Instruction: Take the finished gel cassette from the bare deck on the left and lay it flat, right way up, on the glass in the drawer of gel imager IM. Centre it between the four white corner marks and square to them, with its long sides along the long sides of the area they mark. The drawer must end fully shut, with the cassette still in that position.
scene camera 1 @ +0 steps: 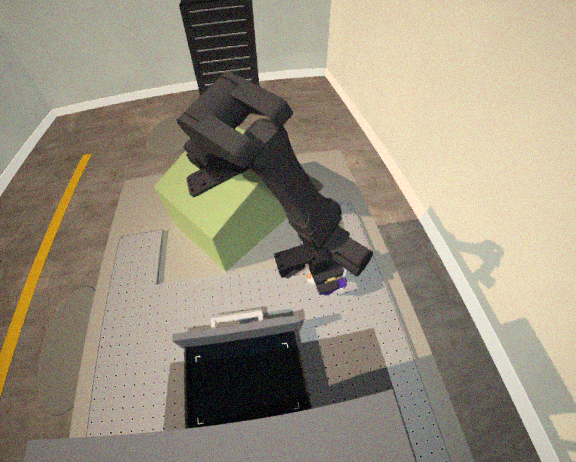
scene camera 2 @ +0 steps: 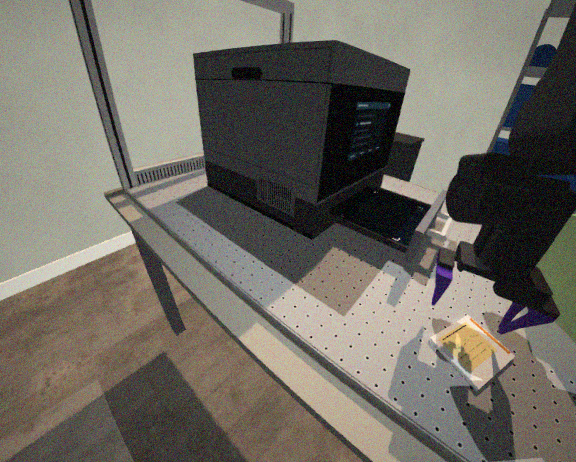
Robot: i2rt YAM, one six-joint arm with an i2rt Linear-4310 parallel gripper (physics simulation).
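Pixels of known places: gripper, fingertip midpoint: (scene camera 1: pixel 320 277) (scene camera 2: pixel 465 316); arm's base at its link origin: (scene camera 1: pixel 222 171).
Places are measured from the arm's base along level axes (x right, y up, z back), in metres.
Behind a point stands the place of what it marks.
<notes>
The gel cassette (scene camera 2: pixel 475 350) @[x -0.195, y -0.192, z -0.277 m] lies flat on the perforated deck, its yellow gel face up and an orange stripe along one edge. In scene camera 1 most of the cassette (scene camera 1: pixel 309 276) @[x -0.138, y -0.192, z -0.275 m] is hidden by the gripper. My gripper (scene camera 1: pixel 327 280) @[x -0.158, y -0.172, z -0.300 m] (scene camera 2: pixel 468 317) @[x -0.158, y -0.172, z -0.300 m] is open, pointing down above the cassette with its purple fingers wide apart and no object held. The drawer glass (scene camera 1: pixel 245 382) @[x 0.098, y -0.167, z -0.475 m] (scene camera 2: pixel 382 212) @[x 0.092, y -0.167, z -0.478 m] is dark and bare, with white corner marks. The drawer stands open from gel imager IM (scene camera 1: pixel 225 437) @[x 0.097, y 0.161, z -0.573 m] (scene camera 2: pixel 265 125) @[x -0.046, y 0.017, z -0.738 m].
The drawer's front panel (scene camera 1: pixel 237 334) @[x 0.081, y -0.129, z -0.379 m] has a pale handle (scene camera 1: pixel 237 318) @[x 0.072, y -0.145, z -0.337 m] facing the arm. A green block (scene camera 1: pixel 215 205) @[x 0.041, y -0.028, z -0.087 m] stands beneath the arm. A low perforated plate (scene camera 1: pixel 137 255) @[x 0.320, y -0.199, z -0.022 m] lies across the deck. A metal frame post (scene camera 2: pixel 100 90) @[x -0.151, y 0.080, z -1.197 m] rises behind the imager.
</notes>
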